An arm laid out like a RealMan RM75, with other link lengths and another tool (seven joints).
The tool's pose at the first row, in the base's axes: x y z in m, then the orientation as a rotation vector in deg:
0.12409, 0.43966, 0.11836, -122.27, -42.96, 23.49
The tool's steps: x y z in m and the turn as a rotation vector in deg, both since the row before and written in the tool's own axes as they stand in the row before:
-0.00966, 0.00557, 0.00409, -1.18, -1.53, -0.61
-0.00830, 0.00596, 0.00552, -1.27, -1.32, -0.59
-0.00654, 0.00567, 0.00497, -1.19, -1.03, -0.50
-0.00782, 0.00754, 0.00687, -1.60, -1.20, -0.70
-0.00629, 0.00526, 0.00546, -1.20, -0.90, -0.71
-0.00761, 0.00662, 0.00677, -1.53, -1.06, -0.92
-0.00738, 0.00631, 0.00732, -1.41, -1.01, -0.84
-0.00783, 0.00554, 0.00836, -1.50, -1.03, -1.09
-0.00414, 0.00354, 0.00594, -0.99, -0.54, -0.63
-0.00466, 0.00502, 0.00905, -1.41, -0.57, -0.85
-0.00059, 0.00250, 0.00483, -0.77, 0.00, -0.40
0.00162, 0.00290, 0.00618, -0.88, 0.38, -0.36
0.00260, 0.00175, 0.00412, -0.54, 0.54, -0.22
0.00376, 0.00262, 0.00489, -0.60, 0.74, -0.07
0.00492, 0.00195, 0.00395, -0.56, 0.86, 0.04
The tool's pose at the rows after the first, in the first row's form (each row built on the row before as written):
0.11660, 0.43322, 0.11177, -122.99, -44.88, 24.50
0.10975, 0.42796, 0.10401, -123.80, -46.71, 25.26
0.10458, 0.42341, 0.09679, -124.58, -48.26, 25.77
0.09842, 0.41779, 0.08701, -125.61, -50.29, 26.24
0.09337, 0.41335, 0.07981, -126.27, -52.02, 26.50
0.08752, 0.40766, 0.07081, -127.09, -54.20, 26.72
0.08168, 0.40223, 0.06163, -127.83, -56.23, 26.96
0.07485, 0.39699, 0.05226, -128.48, -58.60, 27.08
0.07092, 0.39432, 0.04575, -128.95, -60.00, 27.03
0.06594, 0.39154, 0.03594, -129.64, -61.85, 26.74
0.06447, 0.39152, 0.03067, -130.05, -62.64, 26.24
0.06394, 0.39349, 0.02396, -130.58, -63.25, 25.25
0.06447, 0.39609, 0.01952, -130.89, -63.47, 24.27
0.06592, 0.39945, 0.01391, -131.34, -63.45, 23.09
0.06823, 0.40373, 0.00945, -131.82, -63.23, 21.82

